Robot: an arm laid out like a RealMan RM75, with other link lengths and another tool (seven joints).
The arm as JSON. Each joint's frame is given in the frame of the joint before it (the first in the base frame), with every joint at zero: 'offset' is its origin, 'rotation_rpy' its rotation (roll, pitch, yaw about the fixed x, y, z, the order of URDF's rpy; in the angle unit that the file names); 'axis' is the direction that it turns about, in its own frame. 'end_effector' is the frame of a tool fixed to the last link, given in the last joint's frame.
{
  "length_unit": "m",
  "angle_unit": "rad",
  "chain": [
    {
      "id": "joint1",
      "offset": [
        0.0,
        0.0,
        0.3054
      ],
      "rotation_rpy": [
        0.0,
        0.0,
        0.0
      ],
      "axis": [
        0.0,
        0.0,
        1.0
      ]
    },
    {
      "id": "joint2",
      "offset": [
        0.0,
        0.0,
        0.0
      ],
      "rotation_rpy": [
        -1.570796,
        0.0,
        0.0
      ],
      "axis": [
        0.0,
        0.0,
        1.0
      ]
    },
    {
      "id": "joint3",
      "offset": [
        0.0,
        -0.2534,
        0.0
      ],
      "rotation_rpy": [
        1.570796,
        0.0,
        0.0
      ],
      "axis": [
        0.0,
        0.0,
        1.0
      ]
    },
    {
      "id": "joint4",
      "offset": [
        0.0,
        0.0,
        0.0
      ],
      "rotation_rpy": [
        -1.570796,
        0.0,
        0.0
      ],
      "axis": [
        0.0,
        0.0,
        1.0
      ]
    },
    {
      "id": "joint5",
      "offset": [
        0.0,
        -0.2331,
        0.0
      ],
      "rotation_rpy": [
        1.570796,
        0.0,
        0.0
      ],
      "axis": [
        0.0,
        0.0,
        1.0
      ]
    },
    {
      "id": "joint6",
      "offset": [
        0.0,
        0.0,
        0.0
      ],
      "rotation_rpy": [
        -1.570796,
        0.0,
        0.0
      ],
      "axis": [
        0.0,
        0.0,
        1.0
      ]
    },
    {
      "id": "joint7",
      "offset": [
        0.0,
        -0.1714,
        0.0
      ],
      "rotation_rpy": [
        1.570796,
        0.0,
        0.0
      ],
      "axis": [
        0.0,
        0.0,
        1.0
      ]
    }
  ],
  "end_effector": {
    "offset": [
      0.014,
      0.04,
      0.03
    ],
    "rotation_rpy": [
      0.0,
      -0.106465,
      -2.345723
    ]
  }
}
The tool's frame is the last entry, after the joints.
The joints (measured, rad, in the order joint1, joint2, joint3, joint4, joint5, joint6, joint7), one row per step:
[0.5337 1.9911 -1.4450 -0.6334 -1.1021 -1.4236 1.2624]
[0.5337 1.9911 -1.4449 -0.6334 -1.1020 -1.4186 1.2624]
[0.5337 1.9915 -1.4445 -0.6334 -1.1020 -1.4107 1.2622]
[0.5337 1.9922 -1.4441 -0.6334 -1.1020 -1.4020 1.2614]
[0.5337 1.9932 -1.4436 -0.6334 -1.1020 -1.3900 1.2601]
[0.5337 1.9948 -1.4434 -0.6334 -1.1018 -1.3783 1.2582]
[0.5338 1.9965 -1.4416 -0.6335 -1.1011 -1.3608 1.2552]
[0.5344 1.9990 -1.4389 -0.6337 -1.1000 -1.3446 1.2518]
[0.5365 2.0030 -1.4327 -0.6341 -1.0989 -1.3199 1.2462]
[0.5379 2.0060 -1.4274 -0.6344 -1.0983 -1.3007 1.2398]
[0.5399 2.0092 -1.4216 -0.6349 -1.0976 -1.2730 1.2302]
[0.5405 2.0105 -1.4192 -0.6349 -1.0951 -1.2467 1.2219]
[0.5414 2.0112 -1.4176 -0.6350 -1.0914 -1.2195 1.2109]
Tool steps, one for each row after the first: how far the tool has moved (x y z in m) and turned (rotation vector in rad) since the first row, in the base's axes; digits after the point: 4 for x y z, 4 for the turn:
[0.0003 0.0009 -0.0002 0.0029 -0.0020 -0.0036]
[0.0008 0.0024 -0.0007 0.0076 -0.0050 -0.0092]
[0.0013 0.0040 -0.0013 0.0129 -0.0081 -0.0150]
[0.0019 0.0061 -0.0022 0.0204 -0.0126 -0.0228]
[0.0024 0.0080 -0.0033 0.0276 -0.0165 -0.0299]
[0.0033 0.0114 -0.0043 0.0402 -0.0219 -0.0410]
[0.0036 0.0147 -0.0051 0.0526 -0.0255 -0.0509]
[0.0038 0.0201 -0.0061 0.0731 -0.0305 -0.0653]
[0.0042 0.0244 -0.0068 0.0906 -0.0351 -0.0756]
[0.0052 0.0304 -0.0077 0.1150 -0.0440 -0.0893]
[0.0071 0.0356 -0.0084 0.1365 -0.0538 -0.1039]
[0.0091 0.0412 -0.0089 0.1601 -0.0649 -0.1169]

